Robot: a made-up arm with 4 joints. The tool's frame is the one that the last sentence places.
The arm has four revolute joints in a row. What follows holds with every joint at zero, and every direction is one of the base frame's. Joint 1 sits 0.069 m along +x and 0.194 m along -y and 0.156 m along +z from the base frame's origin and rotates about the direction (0.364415, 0.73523, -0.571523), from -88.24 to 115.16 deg. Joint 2 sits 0.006 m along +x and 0.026 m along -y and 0.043 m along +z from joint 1 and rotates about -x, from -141.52 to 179.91 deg. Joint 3 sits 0.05 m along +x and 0.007 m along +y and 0.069 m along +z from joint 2 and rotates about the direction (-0.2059, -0.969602, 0.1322), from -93.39 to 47.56 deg. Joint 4 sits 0.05 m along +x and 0.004 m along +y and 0.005 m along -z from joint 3 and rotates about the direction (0.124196, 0.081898, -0.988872), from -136.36 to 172.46 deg. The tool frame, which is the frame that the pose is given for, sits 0.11 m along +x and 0.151 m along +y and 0.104 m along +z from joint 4; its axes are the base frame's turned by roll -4.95, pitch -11.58 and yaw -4.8 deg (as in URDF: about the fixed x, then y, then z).
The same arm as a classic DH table. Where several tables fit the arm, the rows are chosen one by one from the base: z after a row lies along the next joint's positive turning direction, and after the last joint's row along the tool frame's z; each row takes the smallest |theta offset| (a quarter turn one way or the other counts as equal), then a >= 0, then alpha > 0; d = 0 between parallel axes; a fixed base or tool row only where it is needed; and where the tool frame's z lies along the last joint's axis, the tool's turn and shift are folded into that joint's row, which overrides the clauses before.
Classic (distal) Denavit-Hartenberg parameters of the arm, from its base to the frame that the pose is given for. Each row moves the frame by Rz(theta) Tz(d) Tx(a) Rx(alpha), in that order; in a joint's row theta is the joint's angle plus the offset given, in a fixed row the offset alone. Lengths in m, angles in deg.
base (fixed): d 0.0563, theta0 -26.37, a 0.148, alpha -124.86
joint 1: d -0.2249, theta0 74.18, a -0.018, alpha -111.37
joint 2: d -0.0749, theta0 -30.1, a -0.0693, alpha -78.12
joint 3: d -0.0104, theta0 -85.44, a -0.0475, alpha -103.63
joint 4: d 0.4557, theta0 -31.72, a -0.1698, alpha -168.69
tool (fixed): d 0.5344, theta0 154.65, a 0, alpha 0
Joint limits (deg, base to tool): -88.24..115.16 -141.52..179.91 -93.39..47.56 -136.36..172.46

